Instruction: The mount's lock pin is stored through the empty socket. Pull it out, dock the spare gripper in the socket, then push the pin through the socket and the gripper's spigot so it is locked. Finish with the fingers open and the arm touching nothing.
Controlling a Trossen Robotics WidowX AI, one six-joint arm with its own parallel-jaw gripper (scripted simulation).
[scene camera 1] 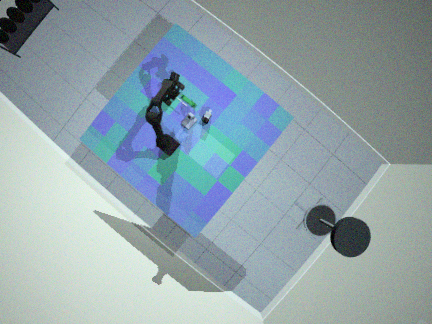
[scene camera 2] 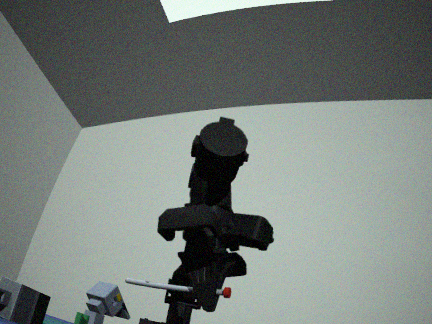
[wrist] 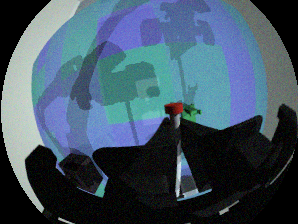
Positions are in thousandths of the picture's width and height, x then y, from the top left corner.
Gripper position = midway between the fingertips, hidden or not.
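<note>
I am holding a lock pin, and it is my gripper (wrist: 572, 538) that has hold of it.
</note>
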